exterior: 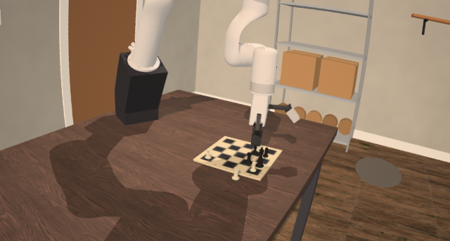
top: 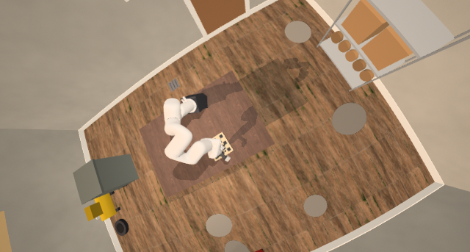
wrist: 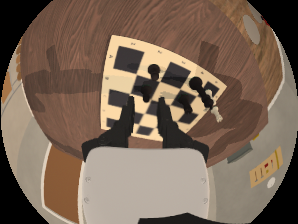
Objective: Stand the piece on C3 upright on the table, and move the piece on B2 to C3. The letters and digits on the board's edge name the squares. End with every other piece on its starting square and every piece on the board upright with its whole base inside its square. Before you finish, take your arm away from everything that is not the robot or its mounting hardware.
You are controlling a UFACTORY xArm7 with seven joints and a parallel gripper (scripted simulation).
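Now: hand 30 mm past the chessboard, 40 mm to the left of it and 60 mm above it.
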